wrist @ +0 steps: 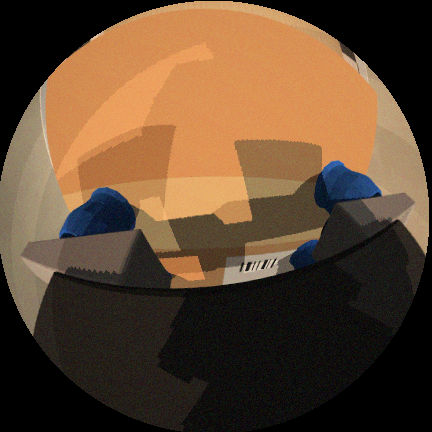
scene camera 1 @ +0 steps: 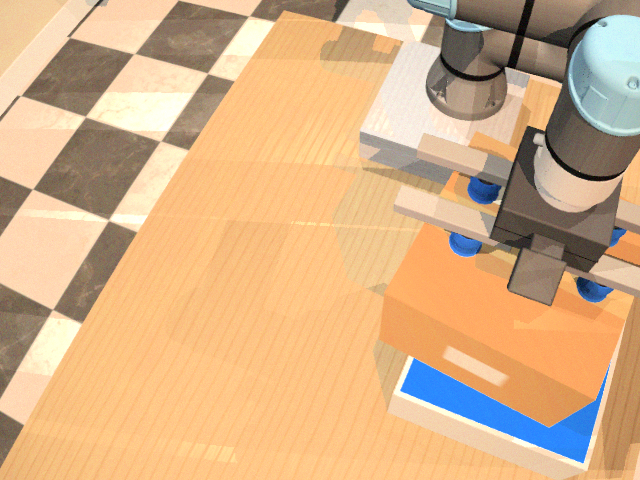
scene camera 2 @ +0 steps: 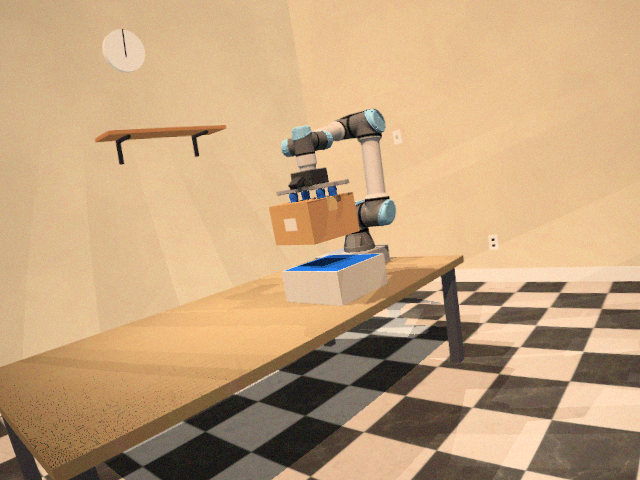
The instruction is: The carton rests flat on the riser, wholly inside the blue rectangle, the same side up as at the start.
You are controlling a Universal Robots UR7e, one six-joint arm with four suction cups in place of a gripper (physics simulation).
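Note:
The orange-brown carton (scene camera 1: 465,289) (scene camera 2: 336,219) (wrist: 215,100) hangs in the air under my gripper (scene camera 1: 540,240) (scene camera 2: 313,194) (wrist: 220,210). Its blue cups meet the carton's top, which bears a tape strip and a barcode label. A pale label shows on one side. The white riser (scene camera 1: 465,434) (scene camera 2: 312,286) stands below, with a visible gap under the carton in scene camera 2. The blue rectangle (scene camera 1: 496,413) (scene camera 2: 361,258) covers its top; a dark shadow lies on it. The carton hides much of the rectangle in scene camera 1.
The wooden table (scene camera 1: 232,310) (scene camera 2: 180,330) carries the riser and the arm's grey base plate (scene camera 1: 398,113), which is close behind the carton in scene camera 1. A wall shelf (scene camera 2: 160,132) and a clock (scene camera 2: 124,50) are on the far wall.

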